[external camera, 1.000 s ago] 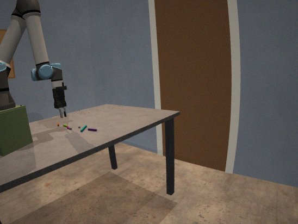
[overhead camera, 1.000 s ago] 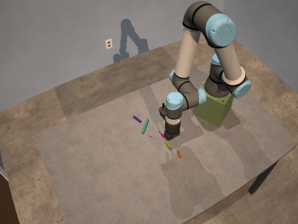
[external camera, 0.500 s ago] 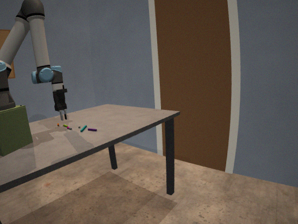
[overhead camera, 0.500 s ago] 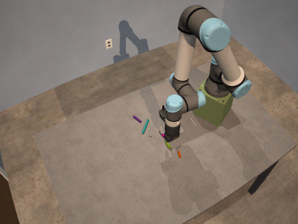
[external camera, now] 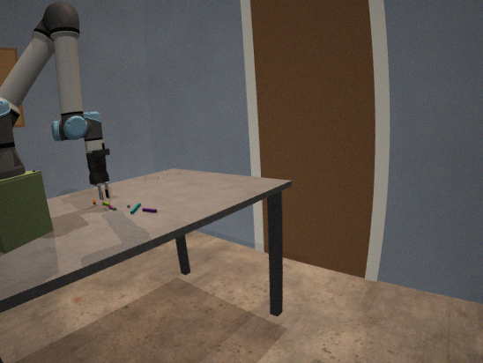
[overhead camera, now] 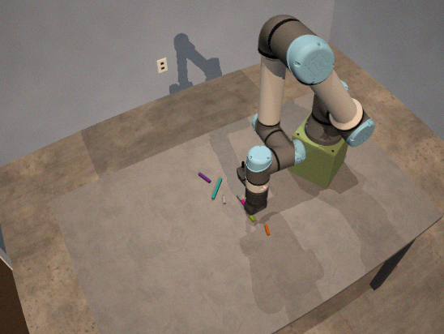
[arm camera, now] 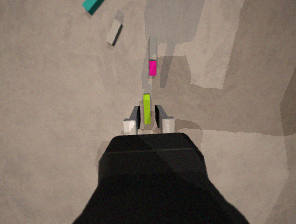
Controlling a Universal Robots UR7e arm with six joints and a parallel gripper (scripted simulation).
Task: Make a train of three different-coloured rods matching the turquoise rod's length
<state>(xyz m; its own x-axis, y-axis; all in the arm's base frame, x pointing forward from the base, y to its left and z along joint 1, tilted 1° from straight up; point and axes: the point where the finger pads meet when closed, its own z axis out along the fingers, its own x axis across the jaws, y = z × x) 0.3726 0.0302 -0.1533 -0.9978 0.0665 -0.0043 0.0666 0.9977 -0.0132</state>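
The lime rod lies 4 cm below my hand. The rest, counted from my hand: turquoise rod: 3 cm ahead, 18 cm to the right, 4 cm below; then magenta rod: 2 cm behind, 6 cm to the right, 4 cm below; then orange rod: 1 cm behind, 9 cm to the left, 4 cm below.
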